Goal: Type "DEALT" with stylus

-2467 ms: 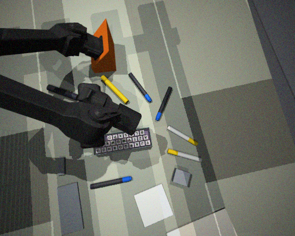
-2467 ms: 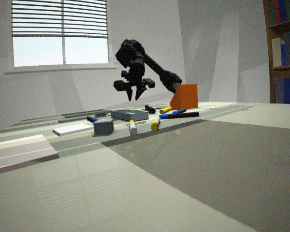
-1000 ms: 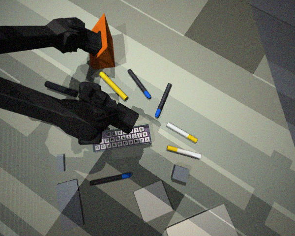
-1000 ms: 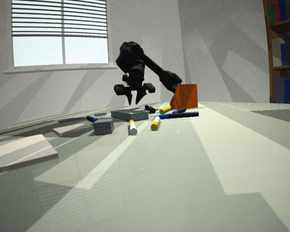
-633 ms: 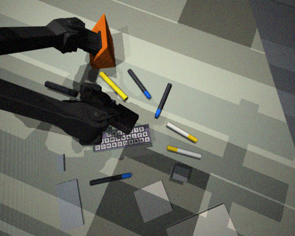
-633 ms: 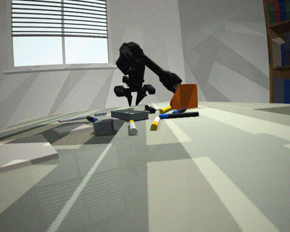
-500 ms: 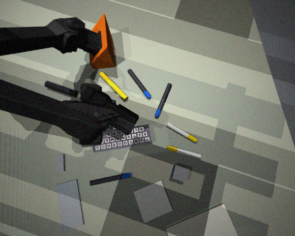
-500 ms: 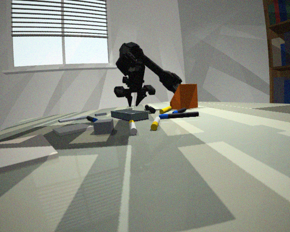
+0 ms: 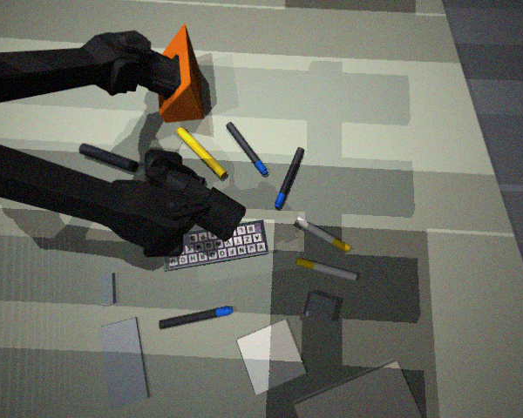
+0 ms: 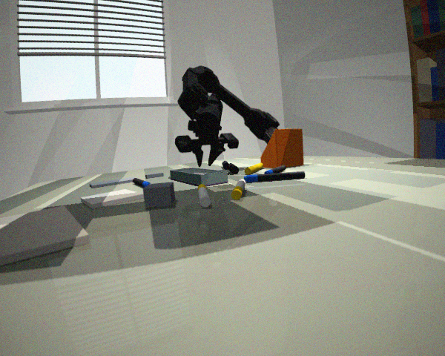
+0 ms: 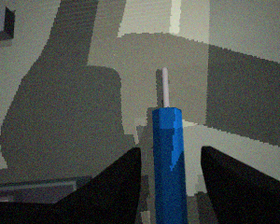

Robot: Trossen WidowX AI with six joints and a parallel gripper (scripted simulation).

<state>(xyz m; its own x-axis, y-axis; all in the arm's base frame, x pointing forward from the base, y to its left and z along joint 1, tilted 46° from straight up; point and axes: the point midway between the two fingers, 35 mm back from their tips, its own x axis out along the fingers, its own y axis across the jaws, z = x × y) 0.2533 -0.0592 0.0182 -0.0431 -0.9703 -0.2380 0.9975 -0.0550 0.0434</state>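
Right now the stylus is 2 cm below my gripper tip and 1 cm to the right of it. Round my gripper tip: flat white pad (30 cm ahead, 19 cm to the left, 2 cm below); then yellow stick (12 cm behind, 10 cm to the left, 2 cm below); then grey cube (30 cm to the left, 23 cm ahead, 1 cm below).
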